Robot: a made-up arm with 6 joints.
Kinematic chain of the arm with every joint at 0, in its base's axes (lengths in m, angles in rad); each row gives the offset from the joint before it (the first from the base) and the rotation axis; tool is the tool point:
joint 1: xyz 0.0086 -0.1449 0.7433 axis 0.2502 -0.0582 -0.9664
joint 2: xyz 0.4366 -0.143 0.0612 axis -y
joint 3: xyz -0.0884 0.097 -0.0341 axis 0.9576 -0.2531 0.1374
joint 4: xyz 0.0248 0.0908 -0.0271 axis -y
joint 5: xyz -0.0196 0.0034 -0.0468 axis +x
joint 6: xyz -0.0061 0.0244 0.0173 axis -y
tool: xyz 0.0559 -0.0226 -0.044
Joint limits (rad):
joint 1: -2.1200..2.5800
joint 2: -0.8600..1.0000
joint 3: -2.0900..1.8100
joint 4: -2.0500..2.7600
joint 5: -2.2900..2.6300
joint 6: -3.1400..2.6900
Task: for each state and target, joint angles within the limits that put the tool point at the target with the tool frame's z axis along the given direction. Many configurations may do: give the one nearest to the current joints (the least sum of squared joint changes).
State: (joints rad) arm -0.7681 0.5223 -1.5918 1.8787 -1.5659 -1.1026
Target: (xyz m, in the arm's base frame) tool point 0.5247 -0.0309 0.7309 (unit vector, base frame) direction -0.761 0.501 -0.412
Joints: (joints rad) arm -0.3837 0.9105 -1.3205 2.5540 -1.4249 -1.4827
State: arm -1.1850 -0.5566 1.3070 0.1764 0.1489 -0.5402
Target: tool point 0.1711 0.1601 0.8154 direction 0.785 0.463 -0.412
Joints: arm -0.7686 -0.7515 0.9664 -0.3058 -0.0493 -1.0709
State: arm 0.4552 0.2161 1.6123 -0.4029 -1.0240 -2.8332
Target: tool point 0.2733 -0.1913 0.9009 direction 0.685 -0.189 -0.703
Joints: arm 0.3076 -0.2252 1.6415 0.1204 -1.4496 -2.5492
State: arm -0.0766 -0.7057 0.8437 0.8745 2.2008 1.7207
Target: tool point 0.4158 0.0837 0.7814 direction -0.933 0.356 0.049
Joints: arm -0.3995 -0.6627 1.2607 0.8419 2.5314 1.7125
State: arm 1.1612 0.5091 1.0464 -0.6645 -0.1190 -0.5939
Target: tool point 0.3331 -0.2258 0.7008 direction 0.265 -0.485 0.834
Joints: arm 0.4982 0.9407 1.2957 -0.8469 0.2944 -0.6154
